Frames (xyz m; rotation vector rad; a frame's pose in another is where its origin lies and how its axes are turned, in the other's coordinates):
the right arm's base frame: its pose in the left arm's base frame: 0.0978 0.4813 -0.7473 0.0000 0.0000 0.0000
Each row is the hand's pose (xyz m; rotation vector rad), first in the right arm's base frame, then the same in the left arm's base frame.
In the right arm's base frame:
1: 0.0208 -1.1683 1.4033 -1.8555 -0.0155 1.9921
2: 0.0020 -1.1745 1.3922 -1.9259 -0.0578 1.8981
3: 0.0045 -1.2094 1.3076 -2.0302 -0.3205 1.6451
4: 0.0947 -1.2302 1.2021 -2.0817 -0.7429 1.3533
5: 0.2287 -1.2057 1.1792 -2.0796 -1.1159 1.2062
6: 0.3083 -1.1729 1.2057 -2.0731 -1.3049 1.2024
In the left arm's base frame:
1: 0.1186 -0.6870 0.6560 -1.8555 -0.0155 1.9921
2: 0.0998 -0.6932 0.6449 -1.9259 -0.0578 1.8981
3: 0.1023 -0.7281 0.5603 -2.0302 -0.3205 1.6451
4: 0.1925 -0.7489 0.4548 -2.0817 -0.7429 1.3533
5: 0.3265 -0.7244 0.4319 -2.0796 -1.1159 1.2062
6: 0.4061 -0.6916 0.4584 -2.0731 -1.3049 1.2024

